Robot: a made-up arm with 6 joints. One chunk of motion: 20 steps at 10 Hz.
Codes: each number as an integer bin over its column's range. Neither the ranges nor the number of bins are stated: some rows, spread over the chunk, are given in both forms.
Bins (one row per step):
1: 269 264 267 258 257 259
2: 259 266 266 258 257 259
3: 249 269 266 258 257 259
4: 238 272 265 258 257 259
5: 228 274 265 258 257 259
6: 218 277 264 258 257 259
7: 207 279 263 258 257 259
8: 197 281 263 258 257 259
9: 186 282 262 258 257 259
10: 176 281 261 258 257 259
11: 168 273 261 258 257 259
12: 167 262 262 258 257 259
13: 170 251 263 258 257 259
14: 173 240 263 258 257 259
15: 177 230 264 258 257 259
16: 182 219 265 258 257 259
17: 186 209 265 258 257 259
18: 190 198 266 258 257 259
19: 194 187 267 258 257 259
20: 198 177 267 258 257 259
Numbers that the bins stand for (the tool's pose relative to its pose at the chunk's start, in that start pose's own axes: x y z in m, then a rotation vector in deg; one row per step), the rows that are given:
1: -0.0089 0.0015 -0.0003 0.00 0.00 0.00
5: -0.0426 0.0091 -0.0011 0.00 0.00 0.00
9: -0.0771 0.0152 -0.0023 0.00 0.00 0.00
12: -0.0927 0.0000 -0.0023 0.00 0.00 0.00
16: -0.0804 -0.0329 -0.0011 0.00 0.00 0.00
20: -0.0673 -0.0649 -0.0003 0.00 0.00 0.00
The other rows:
2: -0.0171 0.0030 -0.0007 0.00 0.00 0.00
3: -0.0253 0.0053 -0.0007 0.00 0.00 0.00
4: -0.0344 0.0076 -0.0011 0.00 0.00 0.00
6: -0.0508 0.0114 -0.0015 0.00 0.00 0.00
7: -0.0599 0.0129 -0.0019 0.00 0.00 0.00
8: -0.0681 0.0145 -0.0019 0.00 0.00 0.00
10: -0.0853 0.0145 -0.0027 0.00 0.00 0.00
11: -0.0919 0.0084 -0.0027 0.00 0.00 0.00
13: -0.0903 -0.0084 -0.0019 0.00 0.00 0.00
14: -0.0878 -0.0168 -0.0019 0.00 0.00 0.00
15: -0.0845 -0.0245 -0.0015 0.00 0.00 0.00
17: -0.0771 -0.0405 -0.0011 0.00 0.00 0.00
18: -0.0738 -0.0489 -0.0007 0.00 0.00 0.00
19: -0.0705 -0.0573 -0.0003 0.00 0.00 0.00

